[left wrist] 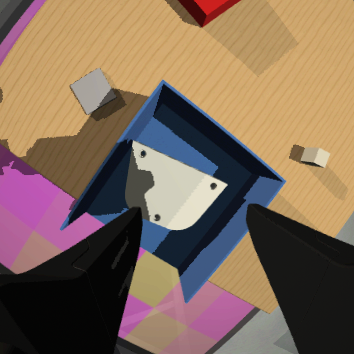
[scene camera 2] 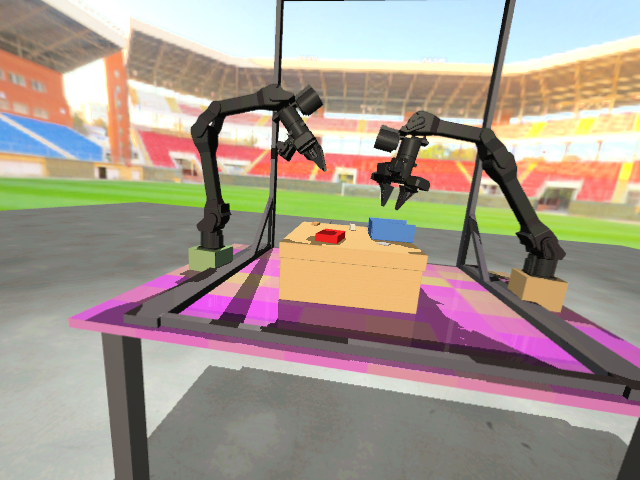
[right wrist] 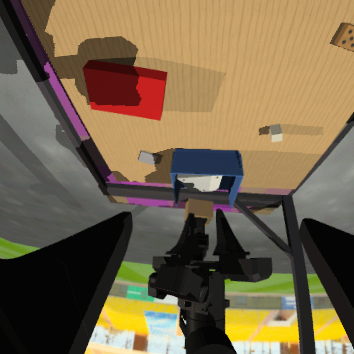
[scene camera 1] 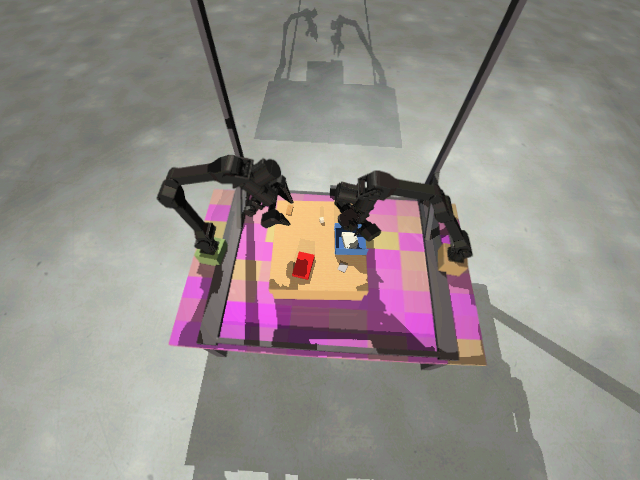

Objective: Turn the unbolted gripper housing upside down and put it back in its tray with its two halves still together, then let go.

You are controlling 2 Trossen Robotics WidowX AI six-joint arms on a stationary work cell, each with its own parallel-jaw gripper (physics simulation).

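Places are measured from the left arm's base along level axes (x ahead, y left, z up), in millimetres.
Pixels of known places: left gripper, fingertip midpoint: (left wrist: 194, 213) (scene camera 2: 389, 208) (right wrist: 204, 210); right gripper, fingertip midpoint: (scene camera 2: 324, 170) (right wrist: 217, 223) (scene camera 1: 291, 213); left arm's base at its link origin: (scene camera 2: 538, 274) (right wrist: 197, 220) (scene camera 1: 455, 255); right arm's base at its link origin: (scene camera 2: 211, 247) (scene camera 1: 209, 247).
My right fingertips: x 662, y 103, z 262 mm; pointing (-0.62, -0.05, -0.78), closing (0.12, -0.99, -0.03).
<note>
For each thing: its top centre in the pictures, then the offset to it from my right fingertips.
- off-white housing at its top centre: (left wrist: 167, 194) (right wrist: 201, 185) (scene camera 1: 350, 239) 153 mm down, 214 mm back, 30 mm right
- blue tray at its top centre: (left wrist: 175, 205) (right wrist: 204, 193) (scene camera 2: 390, 220) (scene camera 1: 351, 235) 137 mm down, 214 mm back, 36 mm right
- red tray at its top centre: (right wrist: 123, 95) (scene camera 2: 331, 232) (scene camera 1: 303, 264) 170 mm down, 57 mm back, 97 mm left
- grey block at its top centre: (left wrist: 92, 90) (right wrist: 146, 158) (scene camera 1: 342, 267) 188 mm down, 201 mm back, 75 mm left
- small white block at its top centre: (left wrist: 321, 157) (right wrist: 276, 137) (scene camera 1: 321, 218) 170 mm down, 88 mm back, 113 mm right
- brown holed block at its top centre: (scene camera 1: 289, 209) 183 mm down, 52 mm ahead, 142 mm right
The off-white housing (scene camera 1: 349, 239) (left wrist: 180, 195) (right wrist: 202, 182) lies inside the blue tray (scene camera 1: 352, 252) (scene camera 2: 390, 230) (left wrist: 220, 260) (right wrist: 205, 162), with a flat face with three dark holes showing. The tray's walls hide it in scene camera 2. Whether its two halves sit together cannot be told. My left gripper (scene camera 2: 390, 206) (left wrist: 194, 213) (right wrist: 204, 210) is partly open and empty, above the tray and apart from the housing. My right gripper (scene camera 1: 290, 212) (scene camera 2: 324, 169) is wide open and empty, raised at the left of the scene views.
The wooden block top also holds a red tray (scene camera 1: 303, 265) (scene camera 2: 329, 236) (left wrist: 207, 10) (right wrist: 150, 95), a grey block (scene camera 1: 342, 267) (left wrist: 92, 91) (right wrist: 147, 157), a small white block (scene camera 1: 321, 220) (left wrist: 316, 157) (right wrist: 276, 133) and a brown holed block (scene camera 1: 289, 209) (right wrist: 345, 37).
</note>
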